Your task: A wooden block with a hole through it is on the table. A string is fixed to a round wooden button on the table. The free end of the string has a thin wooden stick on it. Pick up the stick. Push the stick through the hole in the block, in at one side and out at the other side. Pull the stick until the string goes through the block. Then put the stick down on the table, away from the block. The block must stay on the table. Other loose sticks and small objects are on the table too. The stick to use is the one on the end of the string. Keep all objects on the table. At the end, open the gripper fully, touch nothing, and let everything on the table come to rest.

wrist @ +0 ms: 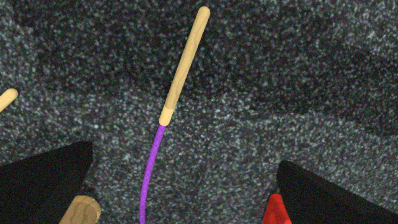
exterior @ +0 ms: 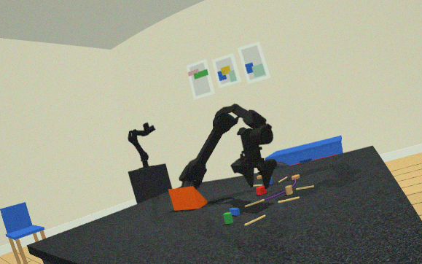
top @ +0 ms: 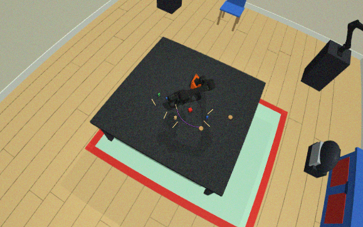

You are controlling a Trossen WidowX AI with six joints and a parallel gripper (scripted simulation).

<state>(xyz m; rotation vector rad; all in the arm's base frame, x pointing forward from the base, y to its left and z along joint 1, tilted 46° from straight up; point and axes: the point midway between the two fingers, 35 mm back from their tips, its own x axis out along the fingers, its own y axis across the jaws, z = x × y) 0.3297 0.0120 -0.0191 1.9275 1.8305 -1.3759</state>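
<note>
Right now the tan wooden block is 100 mm ahead of my gripper tip, 30 mm to the left of it and 40 mm below it. From my gripper tip the other things lie so: green cylinder (10 mm behind, 230 mm to the right, 30 mm below); then red block (40 mm behind, 110 mm to the left, 40 mm below).
</note>
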